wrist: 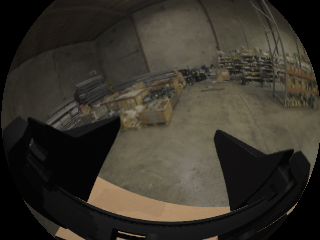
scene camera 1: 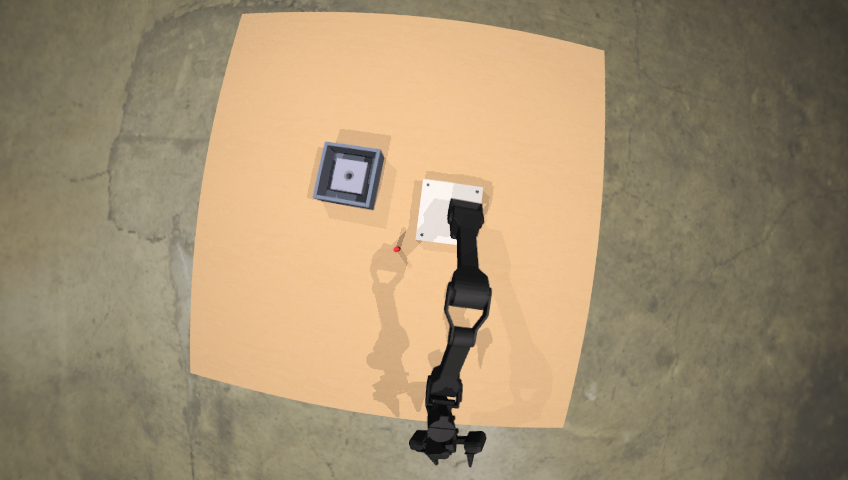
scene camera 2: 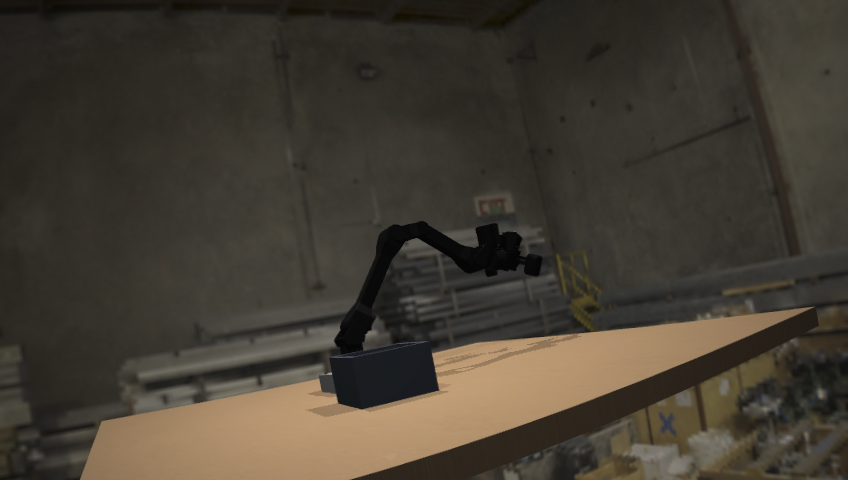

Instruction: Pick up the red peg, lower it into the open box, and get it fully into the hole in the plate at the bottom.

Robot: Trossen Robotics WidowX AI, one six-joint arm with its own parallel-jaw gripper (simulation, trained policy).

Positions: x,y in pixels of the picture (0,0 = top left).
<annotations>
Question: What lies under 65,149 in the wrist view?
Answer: My gripper.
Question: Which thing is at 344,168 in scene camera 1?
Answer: A grey plate.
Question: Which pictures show the box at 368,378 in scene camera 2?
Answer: Scene camera 1 and scene camera 2 only.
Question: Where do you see a box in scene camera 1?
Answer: At 331,151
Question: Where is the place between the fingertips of my gripper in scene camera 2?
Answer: At 528,259
</annotations>
